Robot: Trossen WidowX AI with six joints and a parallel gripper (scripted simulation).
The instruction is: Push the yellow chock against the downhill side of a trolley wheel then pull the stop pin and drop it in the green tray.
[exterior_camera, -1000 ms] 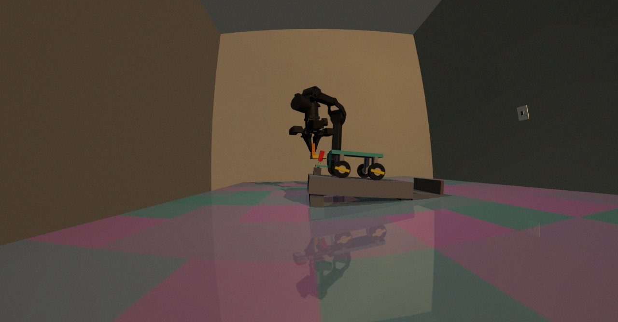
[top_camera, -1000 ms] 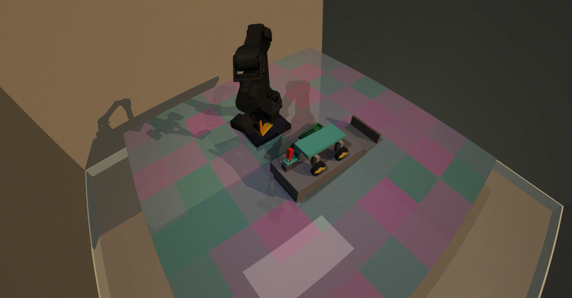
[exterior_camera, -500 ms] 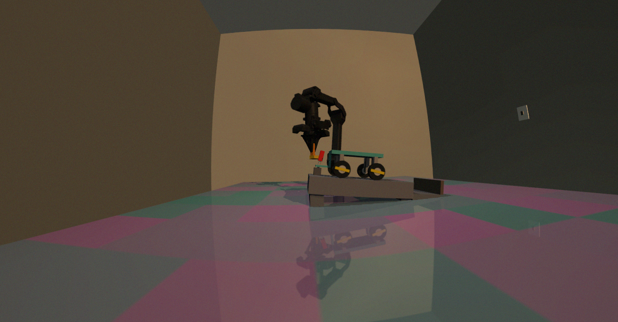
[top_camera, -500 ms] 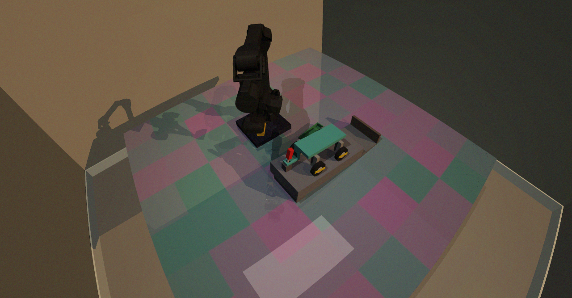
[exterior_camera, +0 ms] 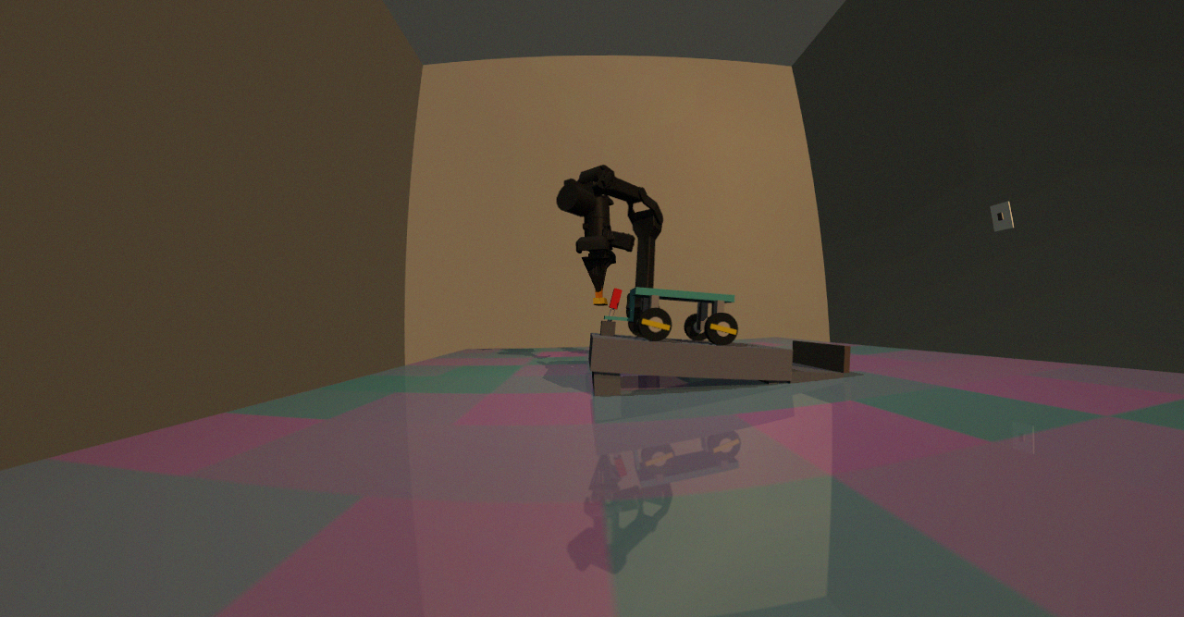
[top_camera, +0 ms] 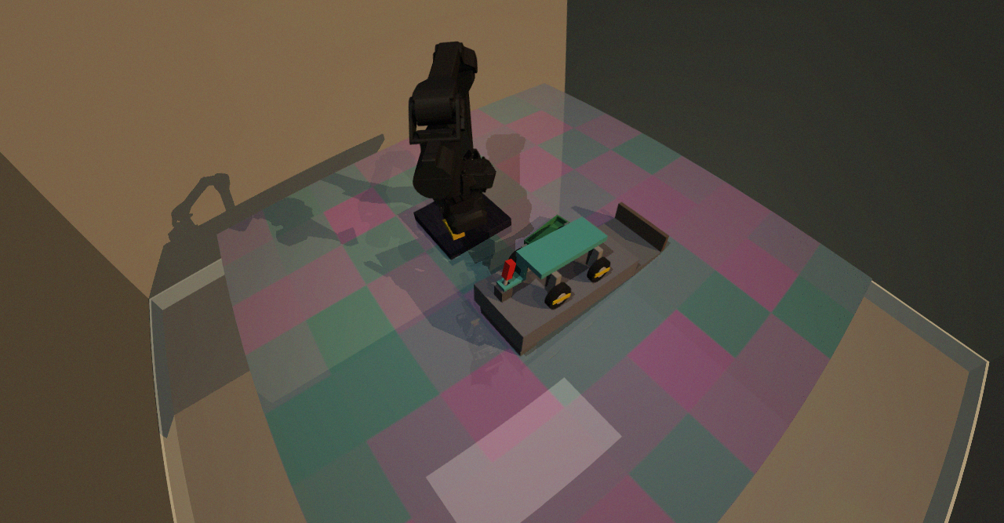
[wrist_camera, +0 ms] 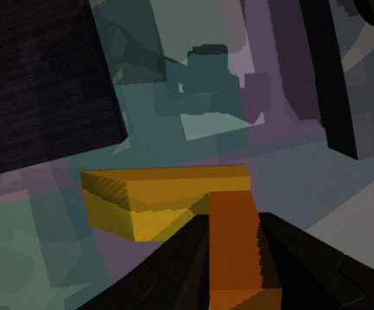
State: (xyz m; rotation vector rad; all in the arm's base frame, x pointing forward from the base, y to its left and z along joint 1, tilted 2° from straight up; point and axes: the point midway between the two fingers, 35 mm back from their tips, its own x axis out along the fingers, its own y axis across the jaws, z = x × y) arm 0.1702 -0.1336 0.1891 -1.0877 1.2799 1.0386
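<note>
My gripper tip is now 2 cm past the yellow chock and 1 cm above it. From my gripper tip the other things lie so: trolley 15 cm ahead, 13 cm to the left, 6 cm below; red-headed stop pin 13 cm ahead, 1 cm to the left, 4 cm below; grey ramp 15 cm ahead, 13 cm to the left, 13 cm below.
</note>
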